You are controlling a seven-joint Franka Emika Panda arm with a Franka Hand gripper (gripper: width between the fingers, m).
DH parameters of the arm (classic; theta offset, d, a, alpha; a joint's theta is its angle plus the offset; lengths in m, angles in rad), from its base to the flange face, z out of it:
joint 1: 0 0.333 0 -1.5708
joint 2: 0 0 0 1.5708
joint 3: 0 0.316 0.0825 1.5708
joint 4: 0 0 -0.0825 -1.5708
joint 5: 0 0.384 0 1.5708
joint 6: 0 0 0.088 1.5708
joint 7: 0 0.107 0 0
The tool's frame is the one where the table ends.
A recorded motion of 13 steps. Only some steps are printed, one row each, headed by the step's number.
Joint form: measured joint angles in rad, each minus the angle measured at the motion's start. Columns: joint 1, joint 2, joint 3, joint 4, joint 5, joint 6, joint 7.
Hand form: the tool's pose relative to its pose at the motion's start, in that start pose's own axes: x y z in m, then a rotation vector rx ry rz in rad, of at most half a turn. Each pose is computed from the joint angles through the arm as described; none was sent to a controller.
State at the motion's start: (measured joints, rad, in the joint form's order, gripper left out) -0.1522 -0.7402 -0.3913 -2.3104 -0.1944 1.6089 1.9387
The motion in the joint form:
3: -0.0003 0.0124 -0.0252 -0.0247 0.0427 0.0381 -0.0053
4: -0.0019 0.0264 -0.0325 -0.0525 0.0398 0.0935 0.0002
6: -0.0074 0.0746 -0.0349 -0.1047 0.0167 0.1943 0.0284
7: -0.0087 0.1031 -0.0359 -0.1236 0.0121 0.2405 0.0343
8: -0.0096 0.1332 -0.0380 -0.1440 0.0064 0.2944 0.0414
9: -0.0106 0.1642 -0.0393 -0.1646 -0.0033 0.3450 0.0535
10: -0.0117 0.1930 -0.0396 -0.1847 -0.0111 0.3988 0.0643
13: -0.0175 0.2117 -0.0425 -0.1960 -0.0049 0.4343 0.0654
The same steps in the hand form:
3: 0.0011 -0.0061 0.0142 -0.0209 -0.0513 0.0134
4: -0.0006 -0.0128 0.0272 -0.0072 -0.0541 0.0236
6: -0.0073 -0.0262 0.0584 0.0081 -0.0234 0.0513
7: -0.0111 -0.0328 0.0726 0.0127 -0.0128 0.0570
8: -0.0147 -0.0395 0.0877 0.0218 -0.0033 0.0633
9: -0.0179 -0.0453 0.1036 0.0285 0.0113 0.0719
10: -0.0211 -0.0504 0.1183 0.0399 0.0215 0.0782
13: -0.0206 -0.0540 0.1270 0.0450 0.0167 0.0886

